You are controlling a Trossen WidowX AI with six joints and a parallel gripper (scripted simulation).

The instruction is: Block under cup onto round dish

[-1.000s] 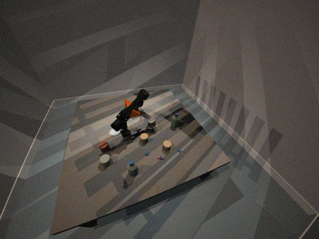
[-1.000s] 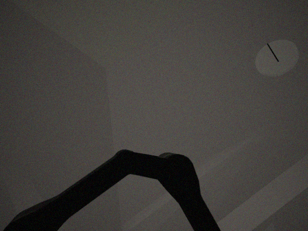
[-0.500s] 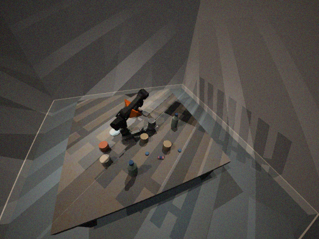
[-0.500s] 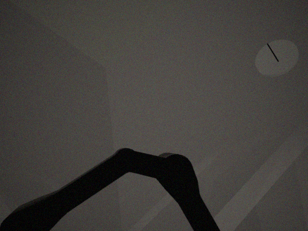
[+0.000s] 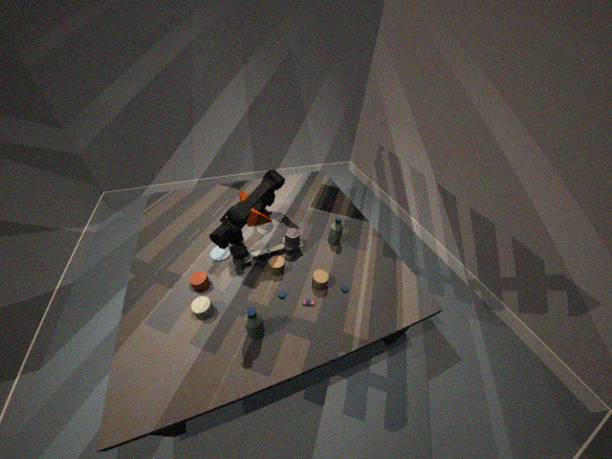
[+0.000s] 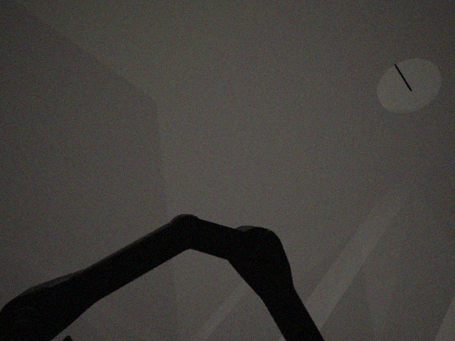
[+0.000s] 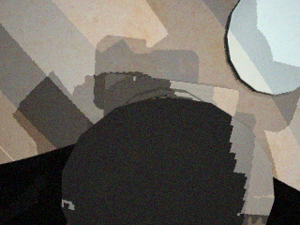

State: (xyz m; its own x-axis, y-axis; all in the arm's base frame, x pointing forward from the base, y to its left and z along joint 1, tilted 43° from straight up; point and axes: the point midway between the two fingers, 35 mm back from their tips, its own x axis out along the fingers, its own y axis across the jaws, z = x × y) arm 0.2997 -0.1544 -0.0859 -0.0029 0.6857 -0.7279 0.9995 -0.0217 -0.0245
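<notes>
The grey block is 10 mm to the left of my gripper tip and 10 mm below it. From my gripper tip the other things lie so: round dish (100 mm behind, 80 mm to the right, 70 mm below); cream cup (210 mm ahead, 190 mm to the right, 40 mm below); grey cup (280 mm to the left, 10 mm above).
</notes>
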